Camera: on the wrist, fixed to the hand. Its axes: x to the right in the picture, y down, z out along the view.
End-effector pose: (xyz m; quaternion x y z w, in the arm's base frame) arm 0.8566 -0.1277 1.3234 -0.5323 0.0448 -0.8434 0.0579
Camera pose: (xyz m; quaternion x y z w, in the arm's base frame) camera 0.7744 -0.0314 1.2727 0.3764 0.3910 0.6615 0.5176
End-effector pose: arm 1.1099 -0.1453 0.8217 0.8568 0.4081 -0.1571 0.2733
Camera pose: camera 1.0269 -0.0542 0.8802 0.3459 0.8895 -0.2981 0.0168
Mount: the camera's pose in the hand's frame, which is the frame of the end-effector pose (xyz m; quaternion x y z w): -0.0242 -0.0924 -0.0974 0.0621 0.0352 -0.6998 0.7108
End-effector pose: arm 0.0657 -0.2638 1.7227 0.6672 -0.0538 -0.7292 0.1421
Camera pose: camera 0.1511 -0.1581 1.7110 -0.5464 -0.3884 0.5909 0.4488
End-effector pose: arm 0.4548 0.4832 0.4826 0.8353 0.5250 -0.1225 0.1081
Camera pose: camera 0.3701 0.5320 0.5777 -0.2373 -0.9539 0.1659 0.0792
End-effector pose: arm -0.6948 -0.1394 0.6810 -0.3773 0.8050 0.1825 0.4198
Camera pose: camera -0.6681 -0.2478 0.7594 -0.8119 0.3343 -0.2273 0.4212
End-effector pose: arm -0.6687 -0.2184 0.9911 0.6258 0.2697 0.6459 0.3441
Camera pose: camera -0.7561 -0.1722 0.8971 0.2547 0.6819 0.2236 0.6482
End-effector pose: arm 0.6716 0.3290 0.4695 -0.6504 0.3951 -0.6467 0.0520
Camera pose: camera 0.6305 0.4493 0.5190 0.7128 0.2126 0.5435 0.3891
